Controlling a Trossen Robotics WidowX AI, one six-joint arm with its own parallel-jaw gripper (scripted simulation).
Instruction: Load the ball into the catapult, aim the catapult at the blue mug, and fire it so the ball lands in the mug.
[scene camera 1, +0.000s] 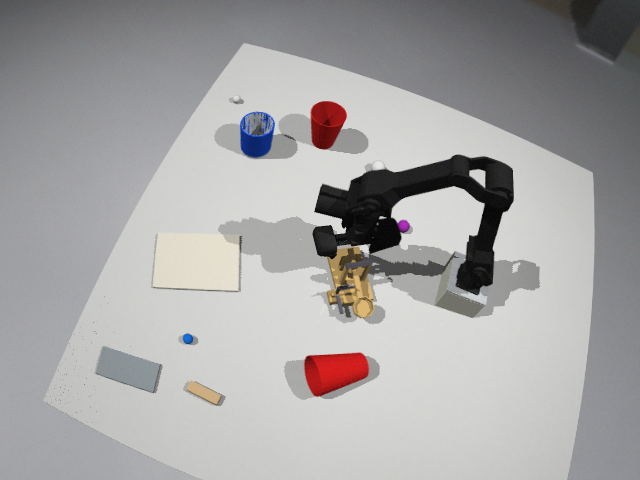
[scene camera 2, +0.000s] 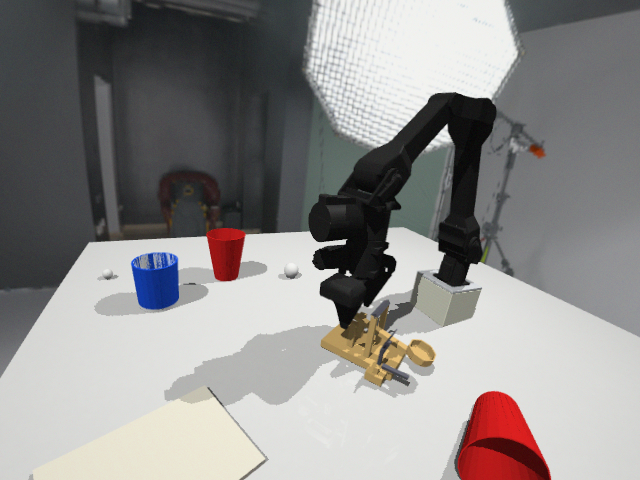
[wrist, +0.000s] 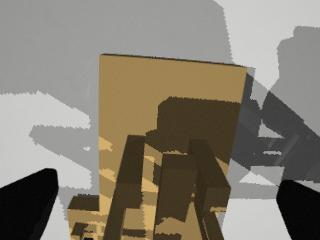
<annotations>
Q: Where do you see a grey slab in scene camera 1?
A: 140, 373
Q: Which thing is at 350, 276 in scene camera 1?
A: A wooden catapult.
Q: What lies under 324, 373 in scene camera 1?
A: A red cup.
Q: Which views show the blue mug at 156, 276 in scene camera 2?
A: Scene camera 1 and scene camera 2 only.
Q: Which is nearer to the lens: the wooden catapult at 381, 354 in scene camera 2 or the blue mug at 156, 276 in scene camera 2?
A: The wooden catapult.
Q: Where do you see a cream sheet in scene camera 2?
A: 195, 429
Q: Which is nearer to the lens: the red cup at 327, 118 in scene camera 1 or the cream sheet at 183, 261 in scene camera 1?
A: The cream sheet.
</annotations>
